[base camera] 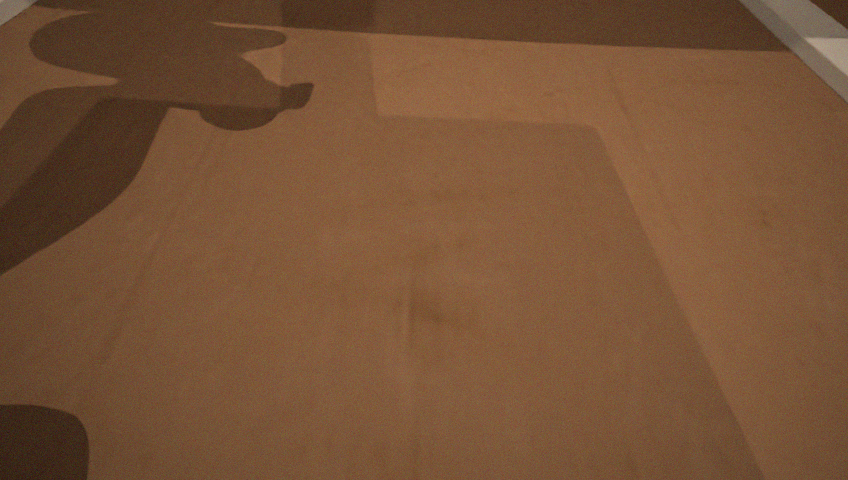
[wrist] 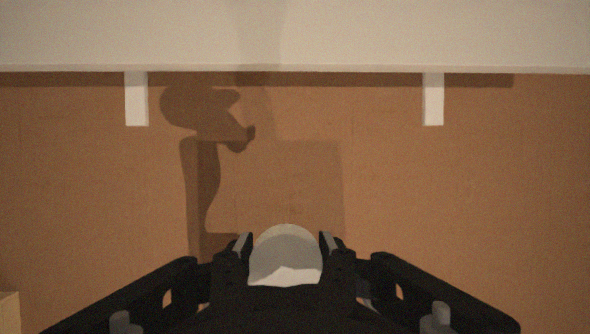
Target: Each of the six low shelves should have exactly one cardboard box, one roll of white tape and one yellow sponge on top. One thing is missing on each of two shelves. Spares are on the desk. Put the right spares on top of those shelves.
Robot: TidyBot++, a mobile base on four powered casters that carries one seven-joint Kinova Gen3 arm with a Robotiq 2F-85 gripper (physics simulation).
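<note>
My gripper is shut on a roll of white tape, whose rounded upper end shows between the two fingers at the bottom of the wrist view. The held tape is above the brown floor. A broad white top, which looks like the desk, crosses the upper part of the wrist view, ahead of the gripper and apart from it. No shelf can be made out for certain. No cardboard box or yellow sponge shows in either view.
Two short white legs show below the white top's edge. A pale wooden corner shows at the lower left of the wrist view. In the base camera view, a white slanting bar is at the upper right, and arm shadows fall on the left.
</note>
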